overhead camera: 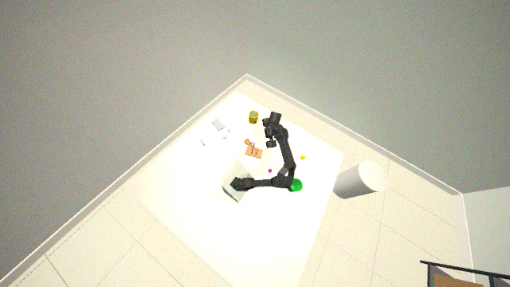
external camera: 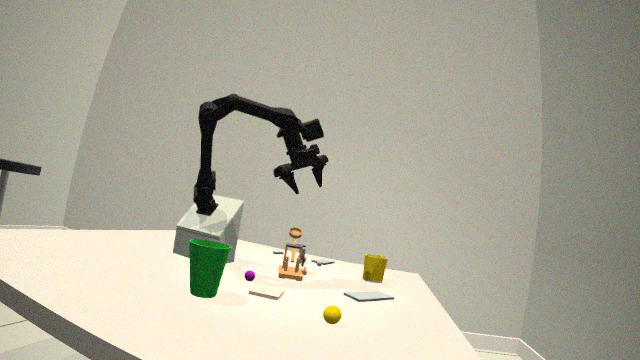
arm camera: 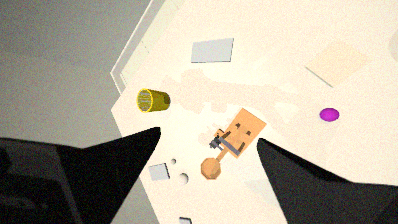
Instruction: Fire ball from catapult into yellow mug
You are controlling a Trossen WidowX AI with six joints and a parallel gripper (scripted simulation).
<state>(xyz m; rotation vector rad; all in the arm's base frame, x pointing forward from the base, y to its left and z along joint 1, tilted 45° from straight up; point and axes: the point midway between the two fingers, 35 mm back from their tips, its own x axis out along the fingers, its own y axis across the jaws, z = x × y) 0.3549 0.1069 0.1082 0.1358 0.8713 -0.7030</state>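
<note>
Now: gripper tip 3 cm past the catapult, 9 cm to the right of it and 23 cm above it. From my gripper tip the other things lie so: grey plate 25 cm ahead, 2 cm to the right, 30 cm below; then pale flat tile 1 cm behind, 22 cm to the right, 30 cm below; then purple ball 10 cm behind, 14 cm to the right, 29 cm below.
</note>
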